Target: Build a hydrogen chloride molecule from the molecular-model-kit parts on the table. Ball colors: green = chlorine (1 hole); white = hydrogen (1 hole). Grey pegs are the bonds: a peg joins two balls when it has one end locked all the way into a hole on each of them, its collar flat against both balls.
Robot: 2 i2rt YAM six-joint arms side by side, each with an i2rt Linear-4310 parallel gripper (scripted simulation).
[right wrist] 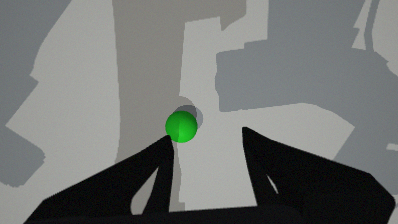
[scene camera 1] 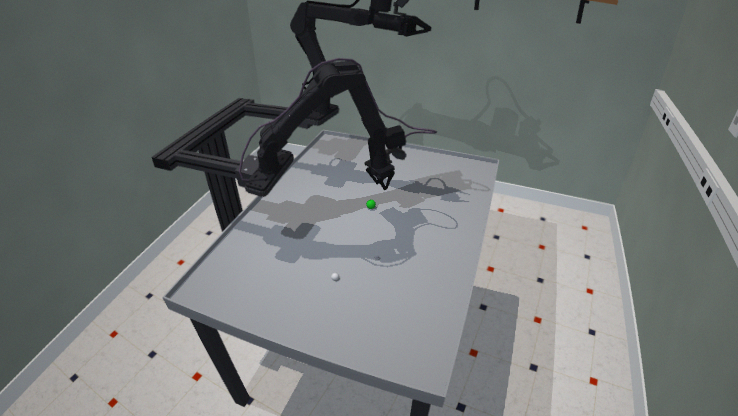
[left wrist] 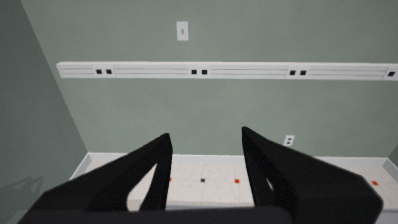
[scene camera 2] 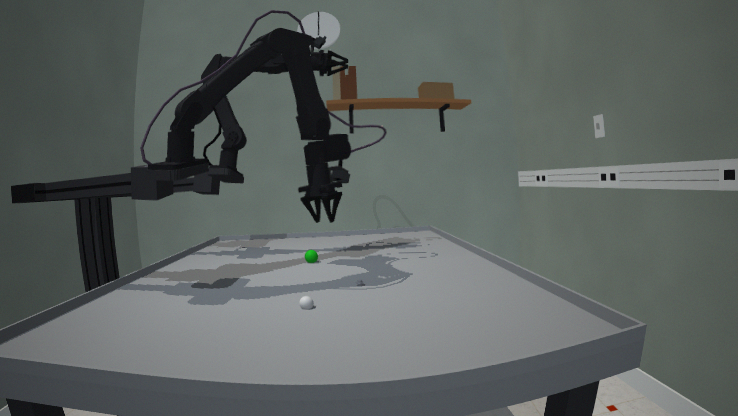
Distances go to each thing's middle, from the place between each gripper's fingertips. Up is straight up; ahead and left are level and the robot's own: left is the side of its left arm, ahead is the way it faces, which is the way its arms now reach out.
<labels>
The green ball (right wrist: 182, 126) is 140 mm behind my left hand, 260 mm to the right of it and 620 mm below it.
The green ball is 40 mm behind my right hand (scene camera 2: 324, 222) and 100 mm below it.
</labels>
